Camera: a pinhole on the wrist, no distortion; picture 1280 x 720 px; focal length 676.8 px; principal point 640.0 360.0 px. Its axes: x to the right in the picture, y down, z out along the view. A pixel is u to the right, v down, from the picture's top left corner.
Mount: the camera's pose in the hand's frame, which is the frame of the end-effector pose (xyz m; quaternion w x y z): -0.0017 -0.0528 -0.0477 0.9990 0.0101 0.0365 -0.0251
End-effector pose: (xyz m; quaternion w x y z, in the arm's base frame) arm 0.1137 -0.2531 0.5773 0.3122 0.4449 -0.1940 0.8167
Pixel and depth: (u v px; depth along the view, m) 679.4 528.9 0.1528
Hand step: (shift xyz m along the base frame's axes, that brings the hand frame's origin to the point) 0.0678 -0.0419 0.0732
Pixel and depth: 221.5 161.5 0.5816
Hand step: 0.6189 -0.2812 0.0255
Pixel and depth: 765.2 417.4 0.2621
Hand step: 0.1266 -0.0744 0.1694
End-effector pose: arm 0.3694 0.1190 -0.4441 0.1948 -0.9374 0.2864 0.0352
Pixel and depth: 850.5 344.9 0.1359
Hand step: 0.0791 0.0527 -0.0659
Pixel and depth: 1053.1 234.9 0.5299
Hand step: 0.4138 0.1257 -0.4208
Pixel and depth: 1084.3 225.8 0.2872
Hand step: 0.2492 0.0747 -0.1992
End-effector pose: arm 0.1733 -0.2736 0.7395 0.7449 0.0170 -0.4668 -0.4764
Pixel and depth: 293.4 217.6 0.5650
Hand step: -0.5264 0.3168 0.0484
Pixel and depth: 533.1 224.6 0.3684
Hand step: -0.3249 0.0901 0.0950
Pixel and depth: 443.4 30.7 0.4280
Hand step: -0.4683 0.0935 0.0211
